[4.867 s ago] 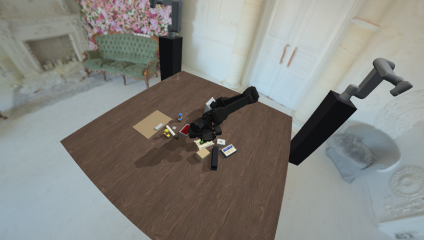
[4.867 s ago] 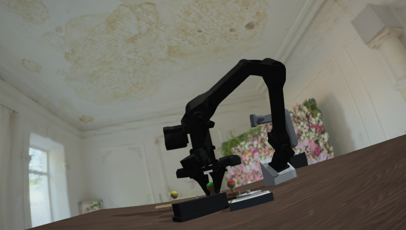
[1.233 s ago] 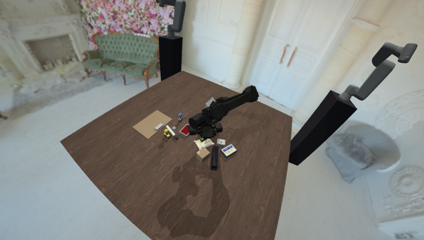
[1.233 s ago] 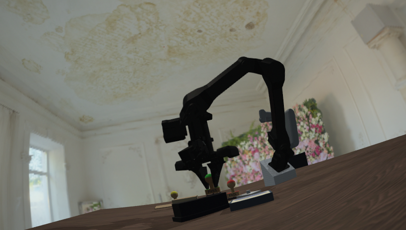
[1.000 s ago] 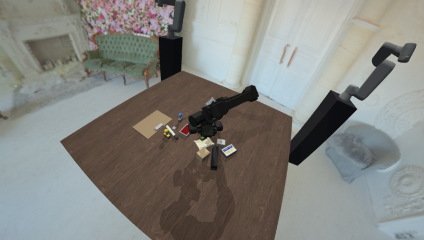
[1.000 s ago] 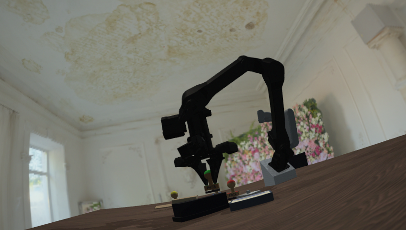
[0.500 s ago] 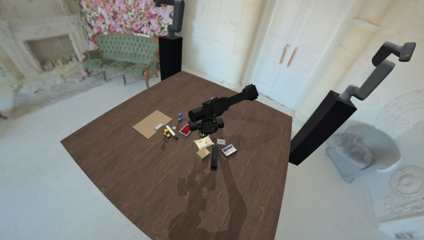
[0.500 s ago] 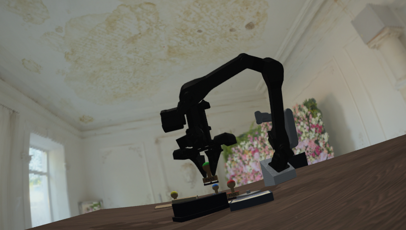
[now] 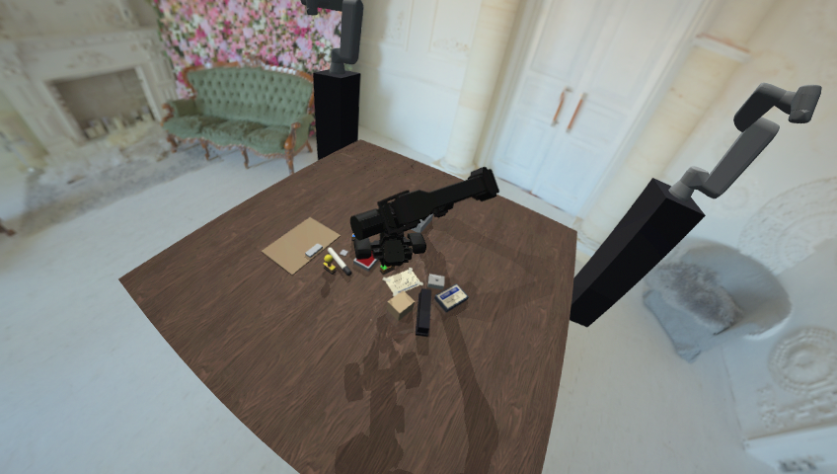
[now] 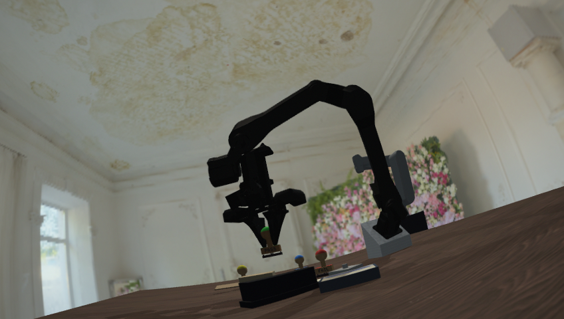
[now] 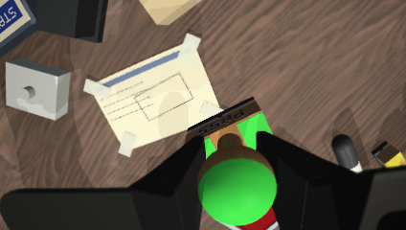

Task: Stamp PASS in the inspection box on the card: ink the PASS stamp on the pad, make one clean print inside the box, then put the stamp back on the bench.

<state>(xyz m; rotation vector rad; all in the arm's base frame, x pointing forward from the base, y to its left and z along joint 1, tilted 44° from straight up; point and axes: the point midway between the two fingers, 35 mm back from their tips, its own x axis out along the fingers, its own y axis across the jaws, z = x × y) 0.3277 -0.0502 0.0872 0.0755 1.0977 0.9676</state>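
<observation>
My gripper tip is 160 mm to the left of the white marker, 90 mm above it and 10 mm short of it. The rest, counted from my gripper tip: cream card: 100 mm below, 40 mm to the left, 40 mm behind; green-knobbed stamp: right at my gripper tip; cardboard box: 80 mm to the left, 70 mm below, 60 mm ahead.
</observation>
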